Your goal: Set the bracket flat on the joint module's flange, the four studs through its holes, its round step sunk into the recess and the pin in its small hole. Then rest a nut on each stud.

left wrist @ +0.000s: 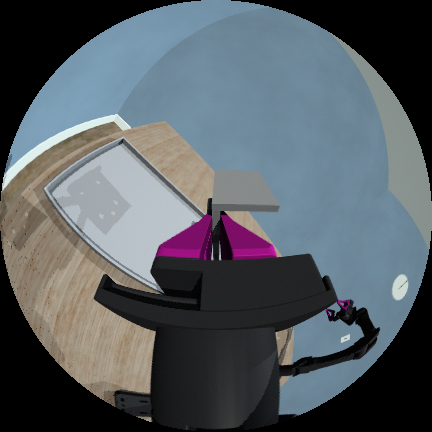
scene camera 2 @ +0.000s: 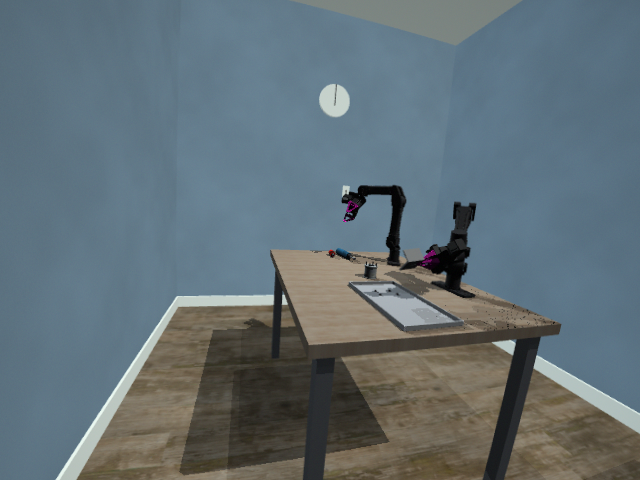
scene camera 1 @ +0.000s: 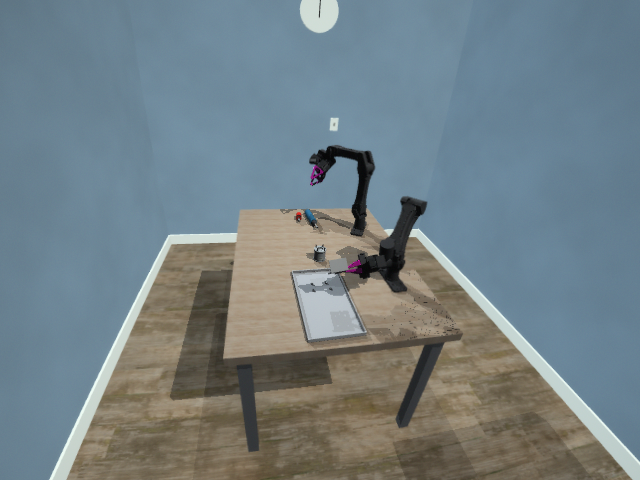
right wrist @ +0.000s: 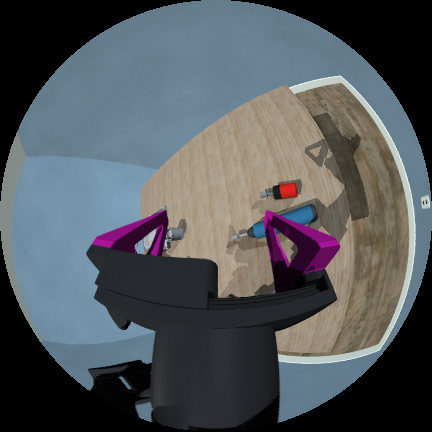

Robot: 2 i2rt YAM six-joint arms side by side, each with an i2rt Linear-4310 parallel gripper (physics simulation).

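Pixels of known places: left gripper, fingertip midpoint: [left wrist: 215, 215] [scene camera 2: 415, 263] [scene camera 1: 341, 270]; right gripper, fingertip midpoint: [left wrist: 330, 305] [scene camera 2: 345, 217] [scene camera 1: 311, 182] [right wrist: 215, 215]; left arm's base at its link origin: [scene camera 2: 451, 289] [scene camera 1: 390, 278]; right arm's base at its link origin: [scene camera 2: 393, 262] [scene camera 1: 358, 228].
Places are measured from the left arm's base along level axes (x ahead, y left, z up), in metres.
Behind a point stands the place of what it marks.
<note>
The grey L-shaped bracket [scene camera 1: 338, 265] {y 0.100, x 0.321, z 0.183 m} [scene camera 2: 413, 254] {y 0.099, x 0.322, z 0.185 m} [left wrist: 244, 189] {y 0.099, x 0.306, z 0.186 m} is held in the air by my left gripper [scene camera 1: 348, 269] {y 0.094, x 0.301, z 0.151 m} [scene camera 2: 423, 262] {y 0.094, x 0.301, z 0.151 m} [left wrist: 215, 215] {y 0.094, x 0.301, z 0.151 m}, shut on one of its plates; the other plate sticks out sideways beyond the fingertips. It hangs near the tray's back right corner, tilted in scene camera 2. The joint module [scene camera 1: 319, 253] {y -0.200, x 0.306, z 0.048 m} [scene camera 2: 370, 271] {y -0.201, x 0.311, z 0.036 m} [right wrist: 176, 233] {y -0.253, x 0.292, z 0.033 m} stands upright behind the tray, its studs up, with no bracket on it. Several small dark nuts [scene camera 1: 312, 287] {y 0.020, x 0.395, z 0.010 m} [scene camera 2: 376, 293] {y 0.000, x 0.395, z 0.004 m} lie in the tray's back part. My right gripper [scene camera 1: 314, 178] {y -0.676, x 0.244, z 0.256 m} [scene camera 2: 347, 217] {y -0.676, x 0.244, z 0.256 m} [right wrist: 215, 215] {y -0.676, x 0.244, z 0.256 m} is open and empty, high above the table.
The shallow grey tray [scene camera 1: 317, 316] {y 0.179, x 0.414, z 0.004 m} [scene camera 2: 400, 308] {y 0.152, x 0.390, z 0.004 m} [left wrist: 155, 205] {y 0.123, x 0.396, z 0.004 m} lies on the table's front part. A blue-handled tool [scene camera 1: 310, 216] {y -0.647, x 0.243, z 0.039 m} [scene camera 2: 342, 252] {y -0.658, x 0.251, z 0.031 m} [right wrist: 301, 216] {y -0.727, x 0.234, z 0.041 m} and a shorter red one [scene camera 1: 298, 214] {y -0.704, x 0.308, z 0.030 m} [scene camera 2: 331, 253] {y -0.676, x 0.319, z 0.020 m} [right wrist: 288, 190] {y -0.714, x 0.299, z 0.033 m} lie at the back, below my right gripper.
</note>
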